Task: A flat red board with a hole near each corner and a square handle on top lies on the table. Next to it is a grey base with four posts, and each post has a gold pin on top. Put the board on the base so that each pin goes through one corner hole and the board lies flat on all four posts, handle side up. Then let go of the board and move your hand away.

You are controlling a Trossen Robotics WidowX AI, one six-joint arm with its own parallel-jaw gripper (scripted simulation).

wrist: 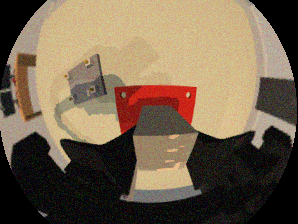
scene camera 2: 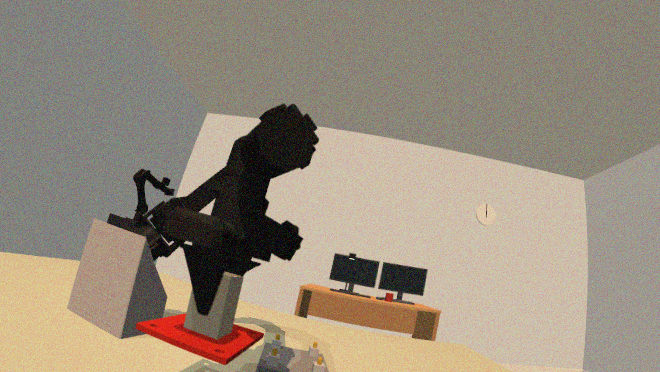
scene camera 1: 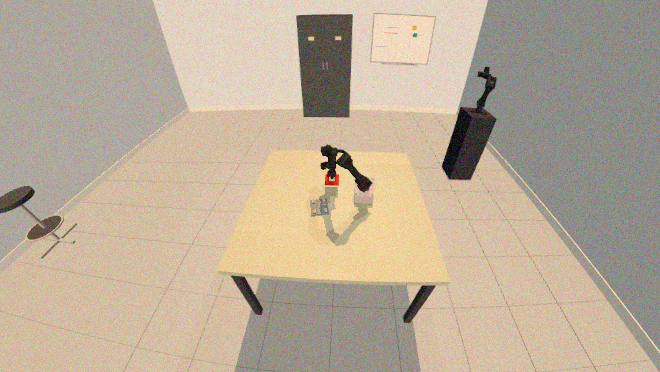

Scene:
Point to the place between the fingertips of the gripper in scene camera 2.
At 211,312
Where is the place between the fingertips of the gripper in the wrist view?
158,125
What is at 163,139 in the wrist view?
A red board.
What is the gripper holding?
A red board.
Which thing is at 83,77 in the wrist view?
A grey base.

